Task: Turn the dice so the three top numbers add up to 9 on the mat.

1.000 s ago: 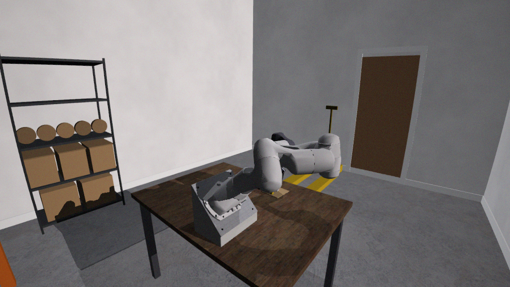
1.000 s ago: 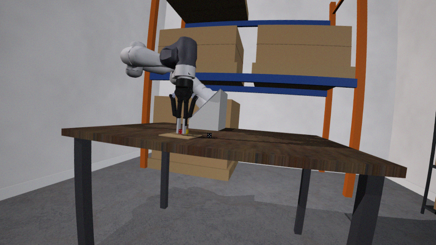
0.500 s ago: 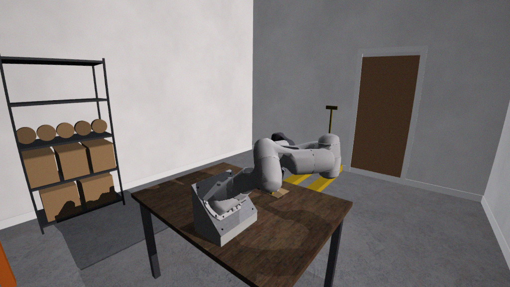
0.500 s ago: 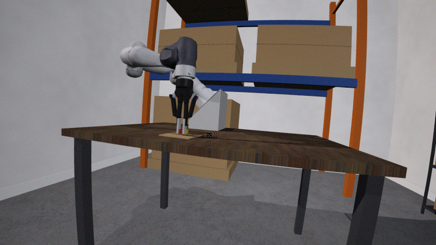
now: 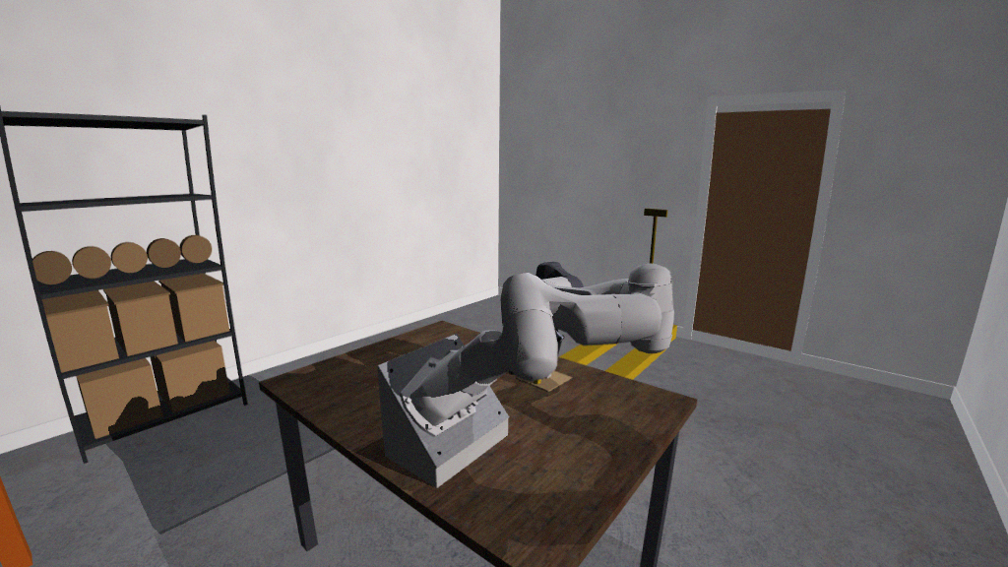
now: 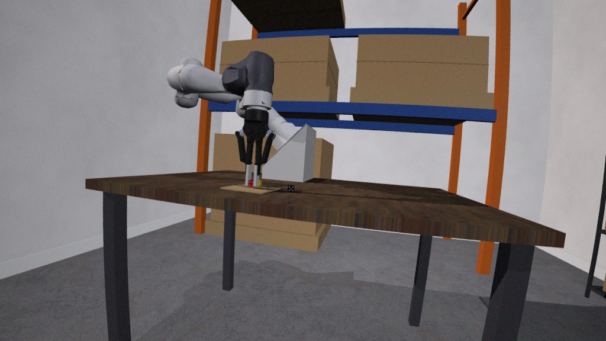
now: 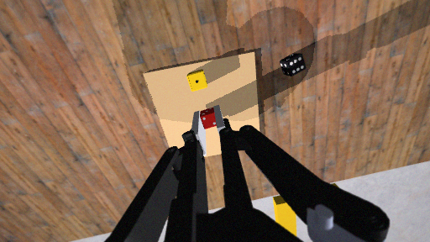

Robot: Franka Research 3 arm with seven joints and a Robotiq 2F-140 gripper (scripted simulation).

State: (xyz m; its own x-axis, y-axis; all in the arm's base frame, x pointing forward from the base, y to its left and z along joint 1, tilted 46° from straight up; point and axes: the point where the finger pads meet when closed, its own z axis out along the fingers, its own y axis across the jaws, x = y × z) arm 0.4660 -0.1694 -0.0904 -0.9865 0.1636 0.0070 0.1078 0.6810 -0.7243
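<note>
Now: hand 30 mm above the red die. From my hand the other things lie so: yellow die 50 mm behind, 10 mm to the left, 30 mm below; then black die 20 mm behind, 120 mm to the left, 30 mm below; then tan mat 40 mm below.
</note>
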